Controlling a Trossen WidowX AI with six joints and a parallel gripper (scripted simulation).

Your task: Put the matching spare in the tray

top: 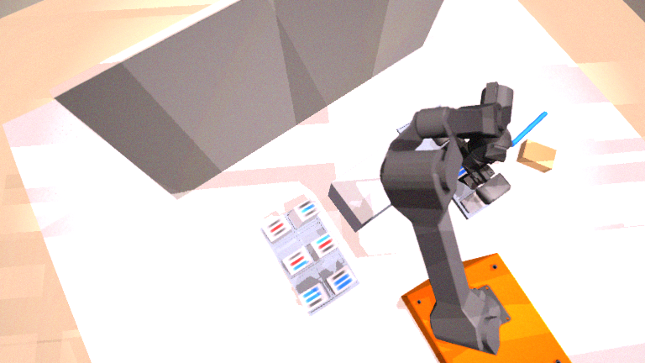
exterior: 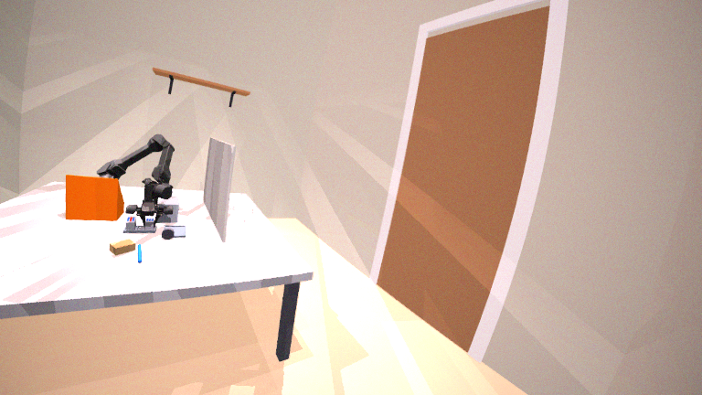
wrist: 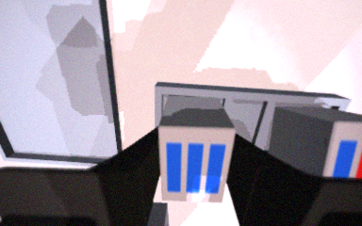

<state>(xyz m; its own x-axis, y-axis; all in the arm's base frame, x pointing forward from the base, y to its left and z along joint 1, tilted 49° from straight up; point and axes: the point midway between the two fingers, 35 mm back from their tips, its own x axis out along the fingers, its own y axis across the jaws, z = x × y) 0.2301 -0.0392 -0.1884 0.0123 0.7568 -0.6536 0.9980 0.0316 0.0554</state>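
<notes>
Now: the rack 4 cm behind my gripper tip and 1 cm below it. From my gripper tip the other things lie so: dark tape roll: 9 cm to the right, 8 cm ahead, 1 cm above; grey tray: 11 cm ahead, 1 cm to the right, 1 cm below; white mounted unit: 19 cm to the left, 6 cm ahead, 3 cm above.
</notes>
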